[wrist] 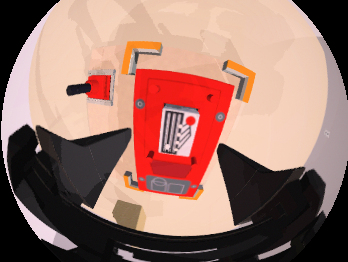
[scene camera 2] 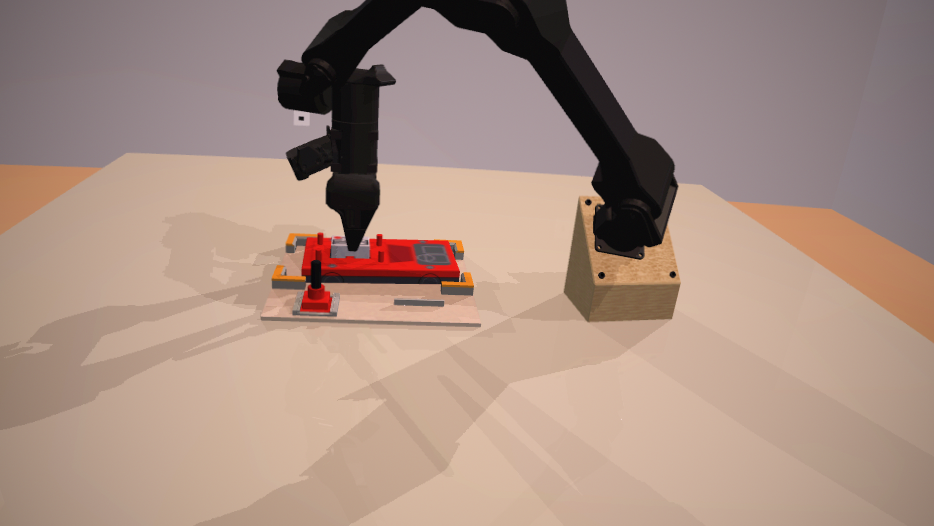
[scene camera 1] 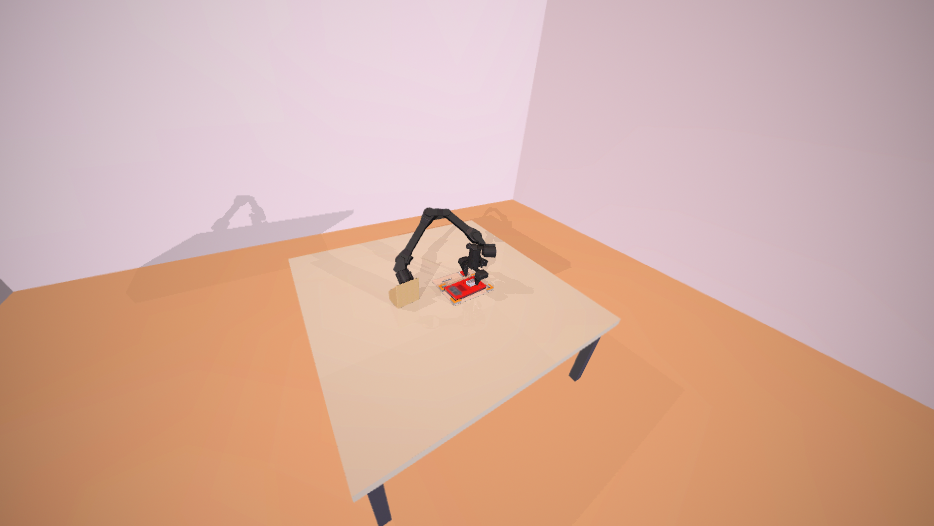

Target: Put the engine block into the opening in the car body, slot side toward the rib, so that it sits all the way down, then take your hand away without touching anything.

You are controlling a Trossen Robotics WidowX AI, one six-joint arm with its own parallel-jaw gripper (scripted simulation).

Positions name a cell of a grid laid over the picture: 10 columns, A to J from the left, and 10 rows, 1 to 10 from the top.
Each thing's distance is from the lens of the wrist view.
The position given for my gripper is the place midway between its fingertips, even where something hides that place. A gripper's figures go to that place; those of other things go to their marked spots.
my gripper (wrist: F6): 10 cm
red car body (wrist: E7): 16 cm
grey engine block (wrist: F5): 9 cm
pale plate (wrist: D3): 15 cm
The marked spots on the pale plate and the grey engine block are 11 cm apart.
